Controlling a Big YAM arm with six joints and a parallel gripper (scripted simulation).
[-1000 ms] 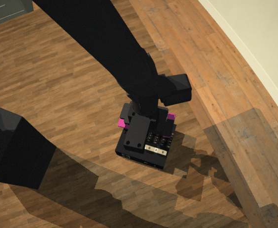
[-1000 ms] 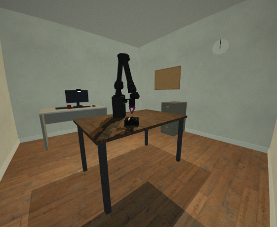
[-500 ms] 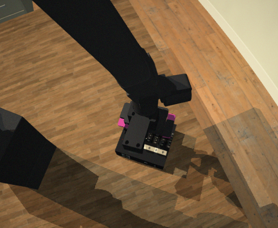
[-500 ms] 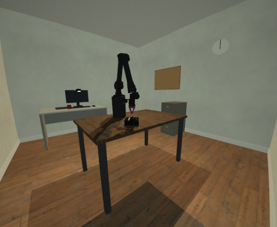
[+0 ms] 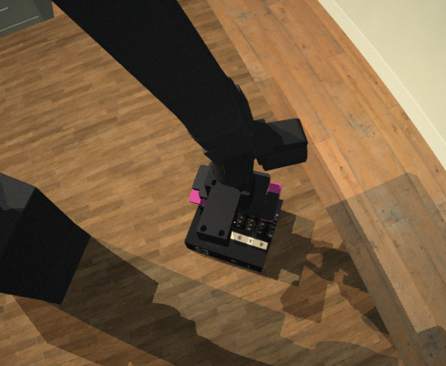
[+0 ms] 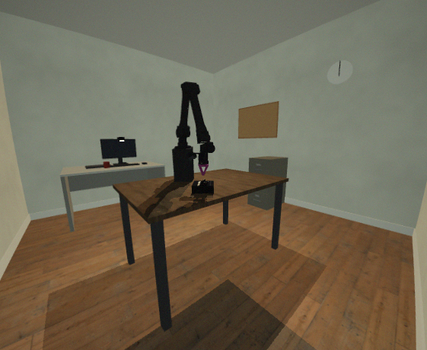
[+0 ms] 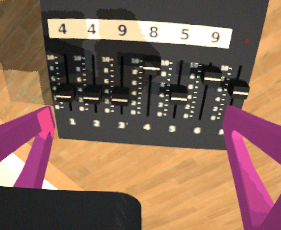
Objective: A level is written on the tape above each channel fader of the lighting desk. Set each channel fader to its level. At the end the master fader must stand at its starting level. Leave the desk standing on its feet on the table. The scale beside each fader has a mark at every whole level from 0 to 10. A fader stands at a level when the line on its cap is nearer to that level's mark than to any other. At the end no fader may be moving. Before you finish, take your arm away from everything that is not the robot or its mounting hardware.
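My hand is 60 mm above the channel 3 fader cap and 30 mm short of it. From my hand the other things lie so: channel 2 fader cap 60 mm below, 40 mm ahead, 10 mm to the right; then channel 5 fader cap 60 mm below, 30 mm to the left, 10 mm behind; then channel 4 fader 60 mm below, 10 mm behind.
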